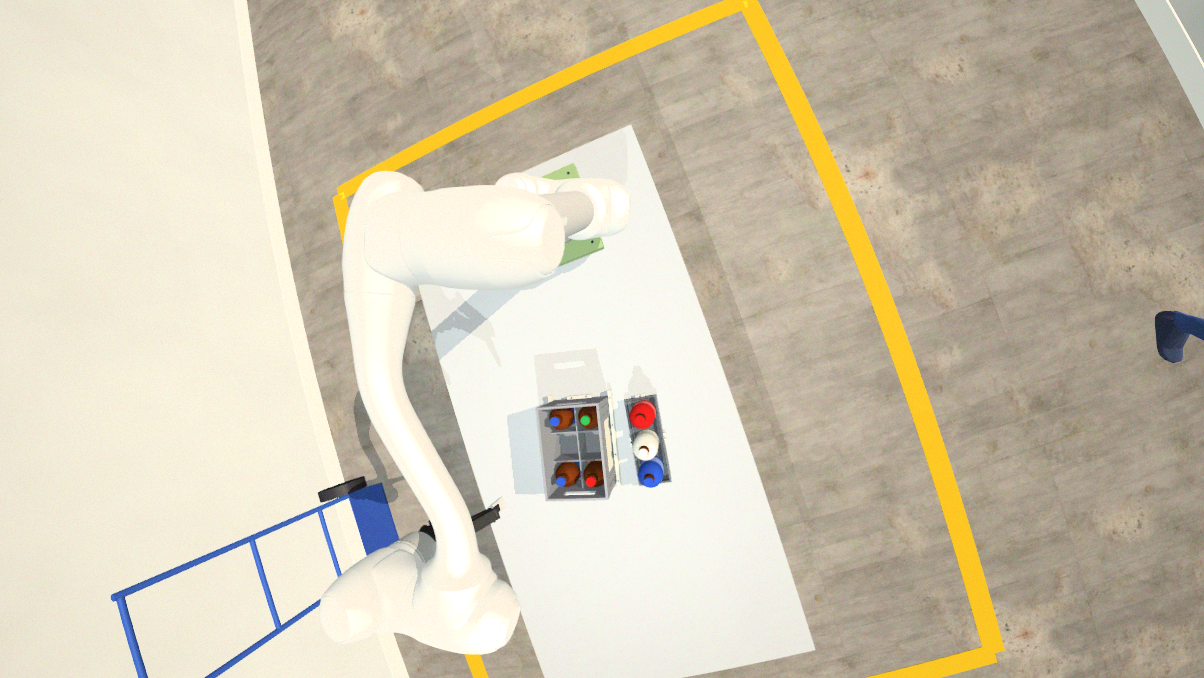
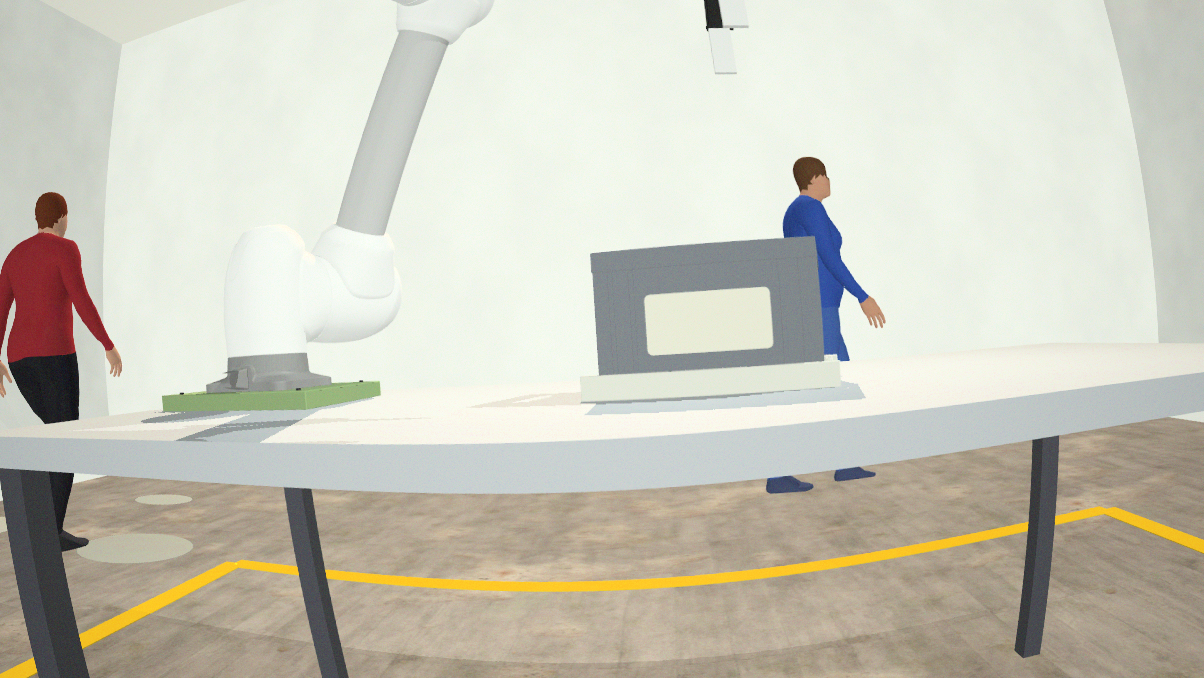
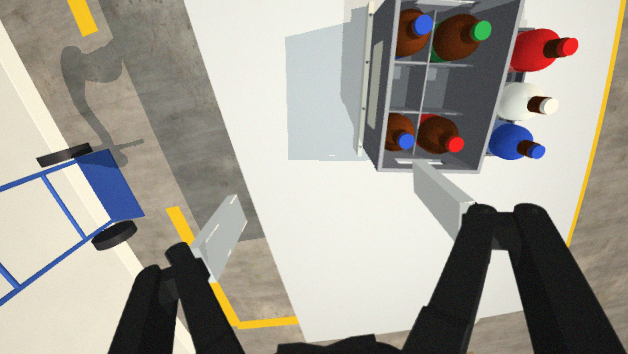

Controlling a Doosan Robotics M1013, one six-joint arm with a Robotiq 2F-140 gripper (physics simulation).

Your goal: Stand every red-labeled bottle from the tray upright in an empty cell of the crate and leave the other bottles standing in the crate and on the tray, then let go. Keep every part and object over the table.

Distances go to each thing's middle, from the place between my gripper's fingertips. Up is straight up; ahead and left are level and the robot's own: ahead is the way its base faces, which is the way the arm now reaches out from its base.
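There is the green-capped bottle [image 3: 457, 37], far below my hand, far to the left of it and a fair way behind it. The blue bottle [image 3: 508, 141] I see far below my hand too, far to the left of it and a little ahead of it. Going by their middles, the green-capped bottle is the nearest to my hand of the things named here.
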